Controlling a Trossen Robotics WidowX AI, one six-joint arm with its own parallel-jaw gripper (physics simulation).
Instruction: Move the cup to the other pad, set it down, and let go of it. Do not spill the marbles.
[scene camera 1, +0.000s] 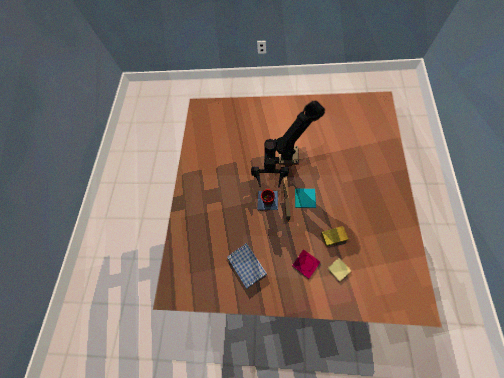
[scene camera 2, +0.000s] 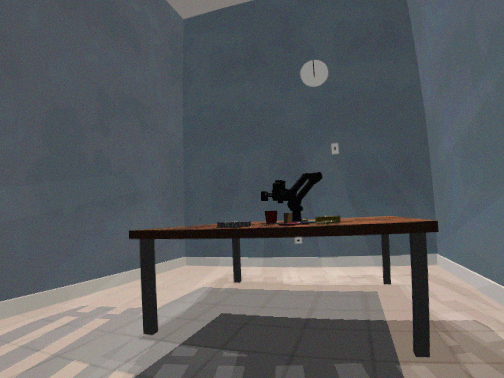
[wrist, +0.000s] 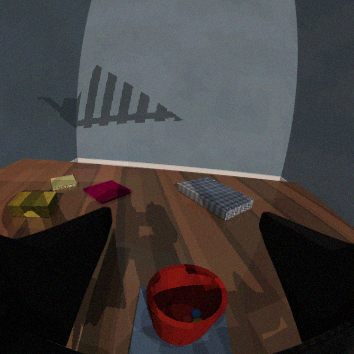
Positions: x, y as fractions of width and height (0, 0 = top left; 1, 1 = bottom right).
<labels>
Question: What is my gripper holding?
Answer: Nothing.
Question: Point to my gripper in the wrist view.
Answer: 0.53, 0.62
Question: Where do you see a thin wooden bar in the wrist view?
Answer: At 0.25, 0.92
</labels>
